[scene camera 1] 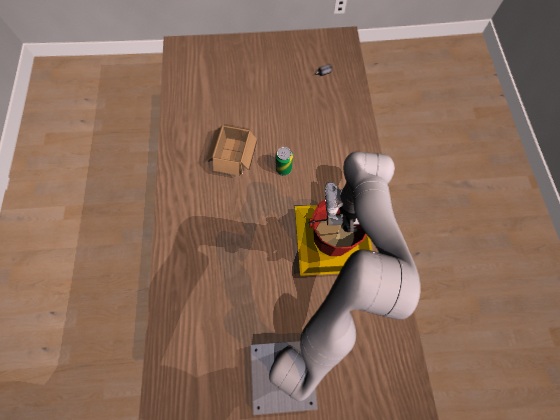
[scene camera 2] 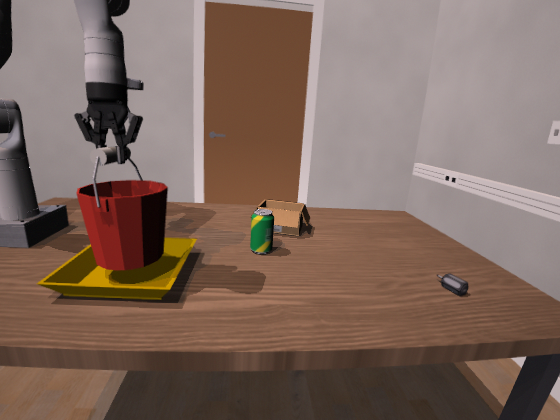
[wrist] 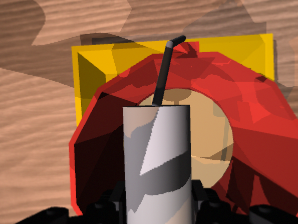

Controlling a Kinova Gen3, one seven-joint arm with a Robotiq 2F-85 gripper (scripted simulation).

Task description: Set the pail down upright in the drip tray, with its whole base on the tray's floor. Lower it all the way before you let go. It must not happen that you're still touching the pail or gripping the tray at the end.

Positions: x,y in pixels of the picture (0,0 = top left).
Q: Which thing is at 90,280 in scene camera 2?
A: A yellow drip tray.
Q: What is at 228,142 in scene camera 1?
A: A cardboard box.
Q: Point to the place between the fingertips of my gripper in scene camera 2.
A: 112,163
